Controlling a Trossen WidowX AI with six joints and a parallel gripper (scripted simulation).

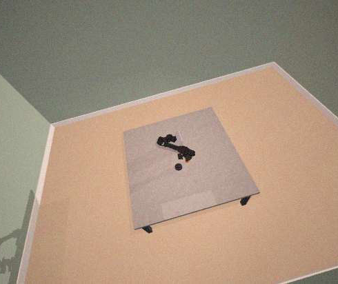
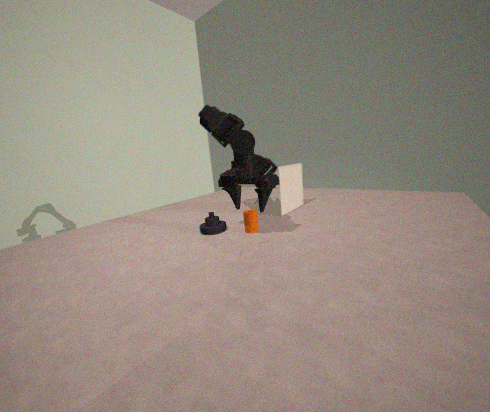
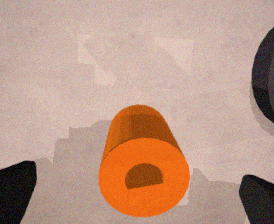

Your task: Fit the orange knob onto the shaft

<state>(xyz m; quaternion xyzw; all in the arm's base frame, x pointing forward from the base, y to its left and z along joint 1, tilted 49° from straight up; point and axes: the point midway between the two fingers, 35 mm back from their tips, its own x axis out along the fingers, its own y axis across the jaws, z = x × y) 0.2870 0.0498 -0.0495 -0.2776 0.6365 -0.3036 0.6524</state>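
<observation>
The orange knob lies 3 cm below my gripper tip. From my gripper tip the other things lie so: dark round pedestal 12 cm to the right, 5 cm ahead, 3 cm below.
</observation>
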